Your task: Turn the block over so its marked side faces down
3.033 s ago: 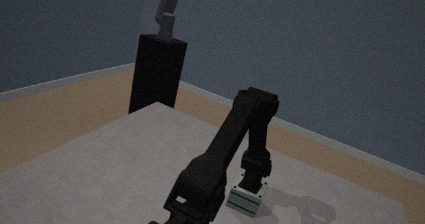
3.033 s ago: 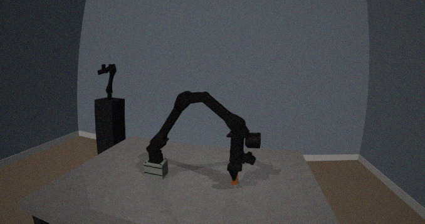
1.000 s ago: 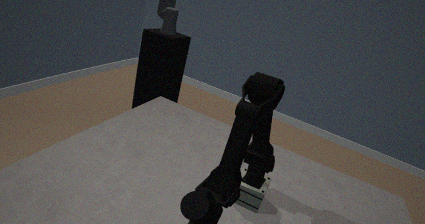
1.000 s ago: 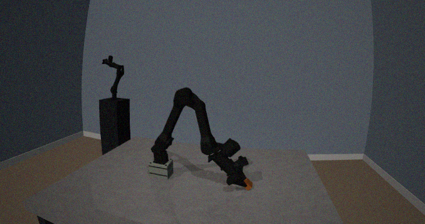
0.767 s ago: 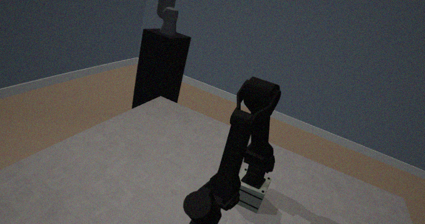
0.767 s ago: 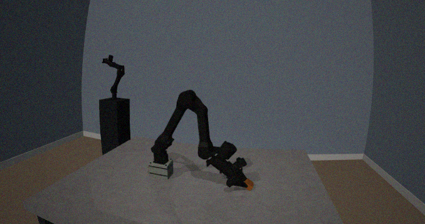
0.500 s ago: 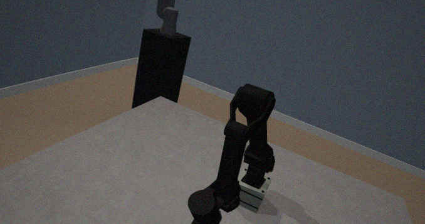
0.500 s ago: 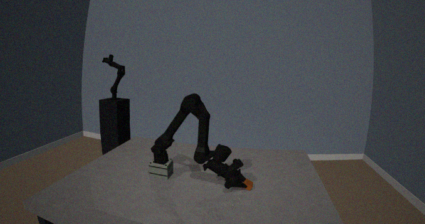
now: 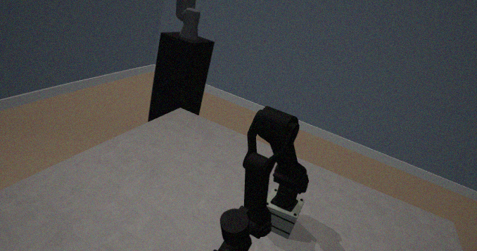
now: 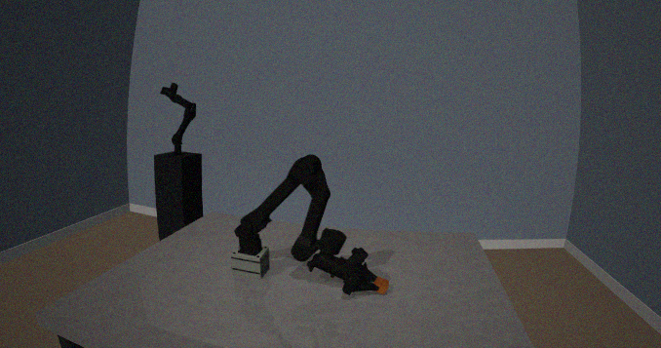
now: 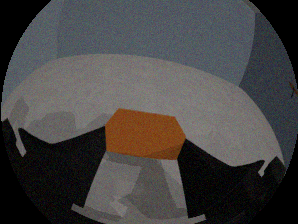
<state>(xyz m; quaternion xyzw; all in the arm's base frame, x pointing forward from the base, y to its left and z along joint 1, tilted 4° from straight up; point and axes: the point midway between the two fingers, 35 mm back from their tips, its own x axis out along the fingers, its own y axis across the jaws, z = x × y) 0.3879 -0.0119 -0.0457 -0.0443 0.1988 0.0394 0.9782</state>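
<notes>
Right now the orange block is 1 cm below my gripper tip.
</notes>
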